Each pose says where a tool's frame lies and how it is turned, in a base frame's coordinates. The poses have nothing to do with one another.
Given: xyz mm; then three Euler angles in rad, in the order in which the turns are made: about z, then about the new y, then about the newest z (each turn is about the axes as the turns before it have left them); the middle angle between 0 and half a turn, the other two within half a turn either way.
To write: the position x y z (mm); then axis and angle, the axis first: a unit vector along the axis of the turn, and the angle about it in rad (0 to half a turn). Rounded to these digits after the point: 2 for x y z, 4 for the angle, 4 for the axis.
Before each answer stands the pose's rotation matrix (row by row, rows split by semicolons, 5 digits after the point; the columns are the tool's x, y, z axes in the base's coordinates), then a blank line. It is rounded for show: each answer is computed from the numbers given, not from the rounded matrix.
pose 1, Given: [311.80 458.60 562.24 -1.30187 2.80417 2.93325]
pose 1, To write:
0.44470 -0.89135 0.08796; -0.83507 -0.44811 -0.31916; 0.32390 0.06848 -0.94361

[311.80 458.60 562.24 0.8477 -0.5160 0.1231 2.9109]
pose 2, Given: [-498.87 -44.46 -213.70 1.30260 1.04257 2.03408]
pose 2, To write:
-0.92229 0.31143 0.22887; 0.01988 -0.55318 0.83283; 0.38598 0.77266 0.50400

[-498.87 -44.46 -213.70 -0.1787 -0.4667 -0.8662 2.9725]
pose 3, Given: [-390.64 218.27 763.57 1.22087 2.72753 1.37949]
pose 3, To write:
-0.98194 0.12951 0.13793; 0.17305 0.90951 0.37795; -0.07650 0.39499 -0.91549

[-390.64 218.27 763.57 0.0777 0.9770 0.1984 3.0316]
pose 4, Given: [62.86 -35.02 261.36 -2.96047 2.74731 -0.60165]
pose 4, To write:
0.64674 0.66253 -0.37786; 0.69385 -0.71678 -0.06920; -0.31669 -0.21743 -0.92327

[62.86 -35.02 261.36 -0.9072 -0.3744 0.1917 3.0598]
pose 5, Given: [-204.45 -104.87 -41.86 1.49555 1.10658 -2.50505]
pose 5, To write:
0.56567 0.82189 0.06722; -0.40371 0.20493 0.89164; 0.71905 -0.53151 0.44772

[-204.45 -104.87 -41.86 -0.7159 -0.3279 -0.6165 1.4614]
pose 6, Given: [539.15 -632.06 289.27 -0.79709 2.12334 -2.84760]
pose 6, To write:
0.14374 -0.79091 0.59481; -0.56183 -0.56002 -0.60888; 0.81467 -0.24665 -0.52485

[539.15 -632.06 289.27 0.7520 -0.4564 0.4756 2.8984]
